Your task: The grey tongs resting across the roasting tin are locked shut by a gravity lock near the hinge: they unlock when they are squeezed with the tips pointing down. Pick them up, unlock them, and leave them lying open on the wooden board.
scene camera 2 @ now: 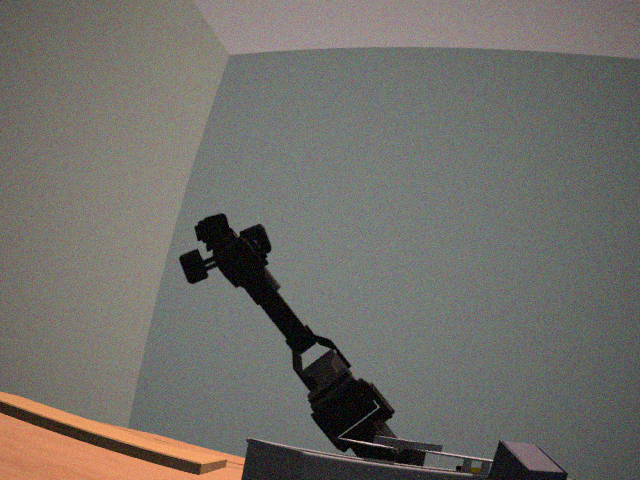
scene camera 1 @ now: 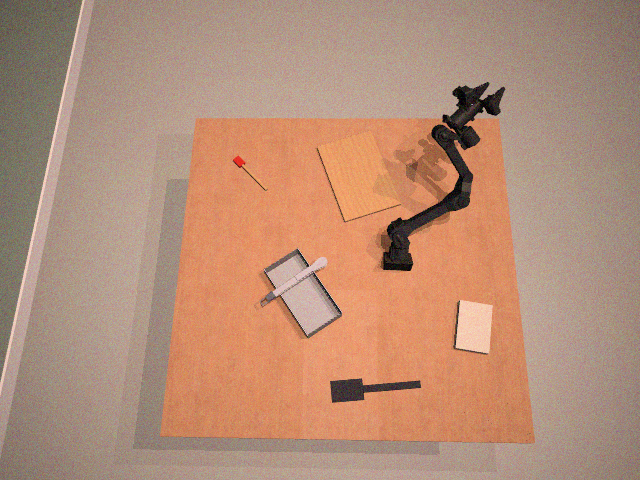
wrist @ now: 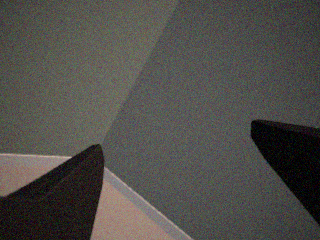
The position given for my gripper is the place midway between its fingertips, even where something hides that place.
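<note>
My gripper (scene camera 2: 217,254), (scene camera 1: 496,85), (wrist: 177,140): open, holding nothing. Pale block (scene camera 1: 473,330), out of frame in scene camera 2, out of frame in the wrist view. Grey roasting tin (scene camera 1: 310,303). Wooden board (scene camera 1: 361,183).
</note>
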